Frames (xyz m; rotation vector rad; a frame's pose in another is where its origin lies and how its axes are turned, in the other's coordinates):
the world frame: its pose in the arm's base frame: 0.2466 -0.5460 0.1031 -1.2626 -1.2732 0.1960
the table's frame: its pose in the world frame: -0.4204 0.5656 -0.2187 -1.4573 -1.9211 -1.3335
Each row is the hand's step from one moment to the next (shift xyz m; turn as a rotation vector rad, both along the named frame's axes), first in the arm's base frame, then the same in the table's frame.
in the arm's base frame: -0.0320 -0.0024 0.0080 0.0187 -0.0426 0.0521
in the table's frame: 0.0077 0.0017 -0.0321 -0.0663 -0.0167 -0.0143
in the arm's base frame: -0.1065 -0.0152 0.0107 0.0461 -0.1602 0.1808
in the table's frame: 0.0357 -0.0077 -0.1018 -0.2258 -0.0690 -0.0687
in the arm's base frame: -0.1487 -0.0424 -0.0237 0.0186 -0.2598 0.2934
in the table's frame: 0.0731 -0.0463 -0.1303 -0.3400 -0.1111 -0.1612
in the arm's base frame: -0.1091 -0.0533 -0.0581 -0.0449 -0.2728 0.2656
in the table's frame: 0.0781 -0.0713 -0.0832 -0.2927 -0.1337 -0.2083
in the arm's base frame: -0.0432 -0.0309 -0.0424 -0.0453 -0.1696 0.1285
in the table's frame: 0.0429 -0.0453 -0.0269 -0.1444 -0.0984 -0.1295
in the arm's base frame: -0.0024 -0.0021 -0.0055 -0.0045 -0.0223 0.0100
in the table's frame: 0.0048 -0.0042 -0.0003 -0.0141 -0.0159 -0.0129
